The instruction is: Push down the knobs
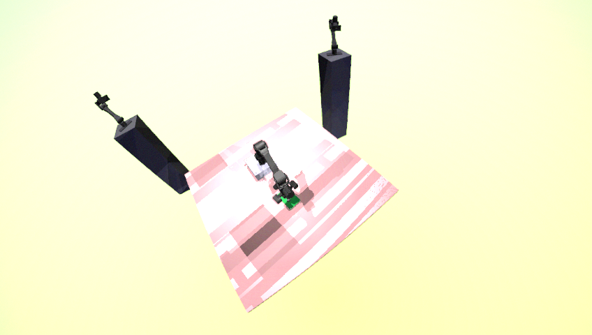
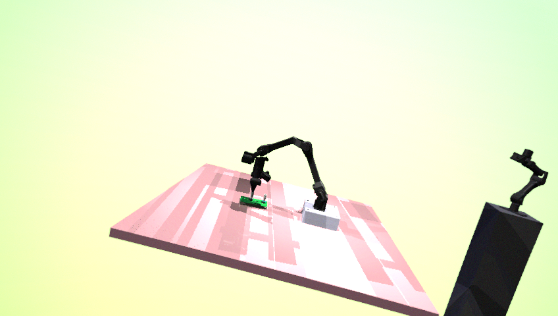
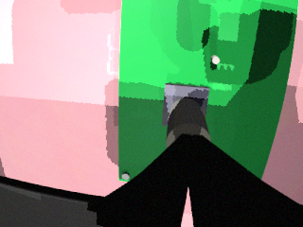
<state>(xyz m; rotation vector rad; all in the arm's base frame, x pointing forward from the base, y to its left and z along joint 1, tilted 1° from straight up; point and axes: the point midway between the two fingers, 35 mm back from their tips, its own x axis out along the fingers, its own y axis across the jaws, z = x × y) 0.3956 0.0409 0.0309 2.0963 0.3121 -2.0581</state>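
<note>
My gripper tip is now 20 mm above the knob.
</note>
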